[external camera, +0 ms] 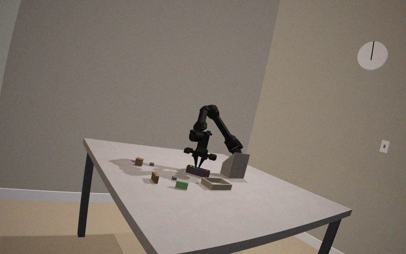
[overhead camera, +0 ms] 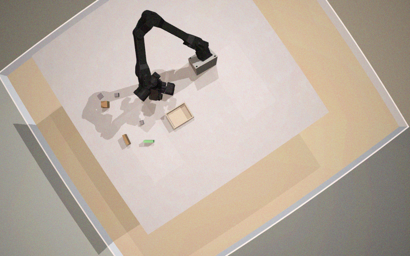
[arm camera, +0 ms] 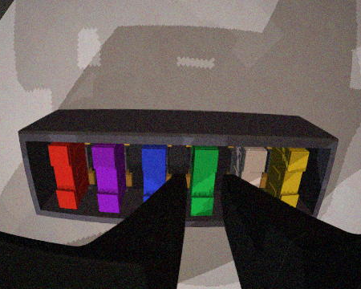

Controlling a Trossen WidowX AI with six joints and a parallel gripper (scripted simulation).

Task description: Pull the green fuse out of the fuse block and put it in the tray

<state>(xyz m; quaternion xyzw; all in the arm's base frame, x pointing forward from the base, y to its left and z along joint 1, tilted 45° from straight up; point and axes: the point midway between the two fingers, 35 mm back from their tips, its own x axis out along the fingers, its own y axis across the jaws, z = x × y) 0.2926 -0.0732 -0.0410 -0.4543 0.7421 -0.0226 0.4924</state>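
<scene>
Now: gripper tip 10 mm above the green fuse. From my gripper tip the other things lie so: tray 190 mm to the left, 40 mm below.
</scene>
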